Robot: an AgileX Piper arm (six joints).
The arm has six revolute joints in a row. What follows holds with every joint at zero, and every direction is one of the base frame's. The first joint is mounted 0.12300 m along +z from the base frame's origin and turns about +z. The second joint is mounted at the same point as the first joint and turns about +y. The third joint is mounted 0.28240 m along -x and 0.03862 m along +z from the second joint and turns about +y. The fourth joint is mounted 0.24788 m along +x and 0.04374 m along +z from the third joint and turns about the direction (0.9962, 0, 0.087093). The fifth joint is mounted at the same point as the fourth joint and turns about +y. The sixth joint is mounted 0.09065 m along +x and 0.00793 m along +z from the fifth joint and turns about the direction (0.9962, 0, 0.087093). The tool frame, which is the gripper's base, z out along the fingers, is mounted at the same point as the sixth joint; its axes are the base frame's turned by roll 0.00, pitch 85.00 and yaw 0.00 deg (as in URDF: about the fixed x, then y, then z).
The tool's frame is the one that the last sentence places.
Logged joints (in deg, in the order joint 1, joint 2, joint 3, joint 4, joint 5, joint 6), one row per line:
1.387, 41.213, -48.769, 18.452, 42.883, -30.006
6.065, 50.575, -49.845, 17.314, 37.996, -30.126
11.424, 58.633, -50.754, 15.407, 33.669, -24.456
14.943, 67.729, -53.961, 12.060, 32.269, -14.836
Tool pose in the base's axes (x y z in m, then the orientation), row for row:
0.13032, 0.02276, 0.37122, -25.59, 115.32, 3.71
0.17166, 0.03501, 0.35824, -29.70, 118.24, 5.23
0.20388, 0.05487, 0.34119, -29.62, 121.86, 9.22
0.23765, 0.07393, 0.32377, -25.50, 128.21, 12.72
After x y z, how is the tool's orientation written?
As a rotation vector, in degrees.
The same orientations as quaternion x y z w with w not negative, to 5 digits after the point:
-0.18578, 0.83720, 0.02693, 0.51367
-0.21290, 0.84759, 0.03749, 0.48462
-0.20964, 0.86249, 0.06526, 0.45596
-0.17691, 0.88948, 0.08825, 0.41200

